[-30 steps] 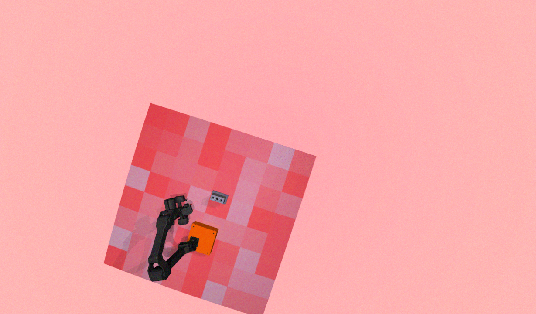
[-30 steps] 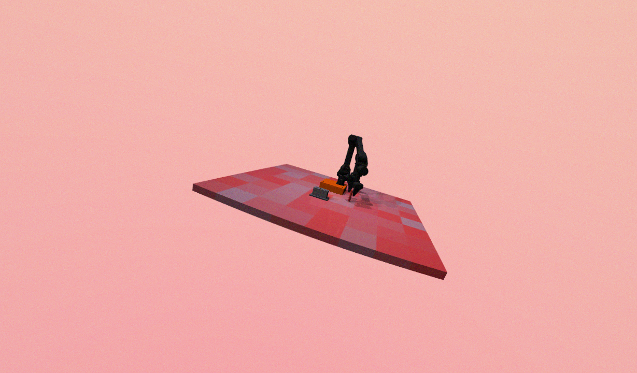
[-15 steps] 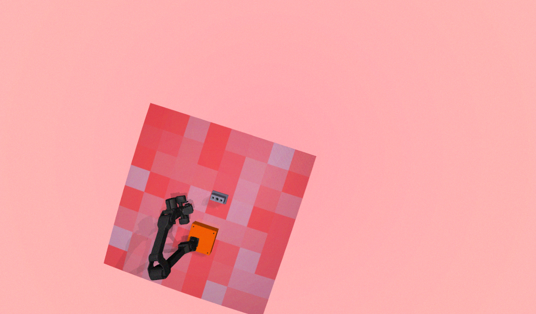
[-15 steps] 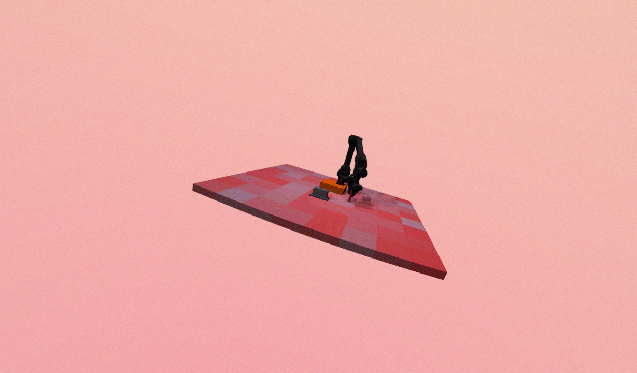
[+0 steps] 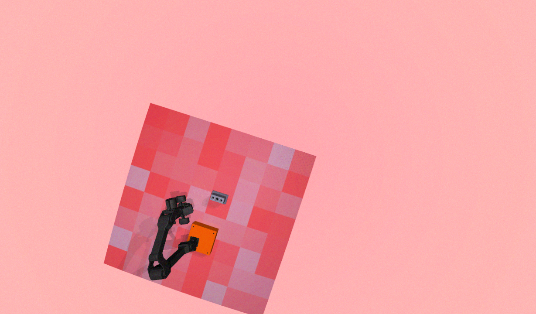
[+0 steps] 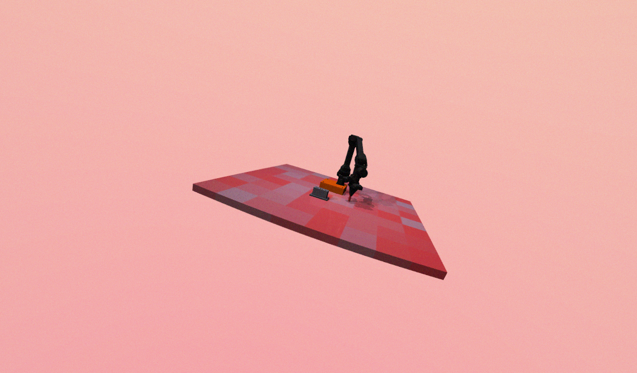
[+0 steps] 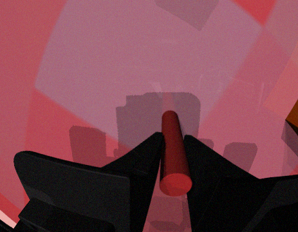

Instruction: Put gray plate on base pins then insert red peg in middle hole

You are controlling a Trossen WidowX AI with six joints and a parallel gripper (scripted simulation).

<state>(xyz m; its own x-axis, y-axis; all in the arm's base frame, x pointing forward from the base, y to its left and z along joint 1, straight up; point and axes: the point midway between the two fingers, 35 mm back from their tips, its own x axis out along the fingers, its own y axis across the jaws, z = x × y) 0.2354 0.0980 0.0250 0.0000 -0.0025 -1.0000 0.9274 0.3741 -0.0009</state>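
My gripper tip is 10 cm short of the gray plate and 19 cm to the left of it. The rest, counted from my gripper tip: base (10 cm ahead, 19 cm to the right, 3 cm below); then red peg (right at my gripper tip).
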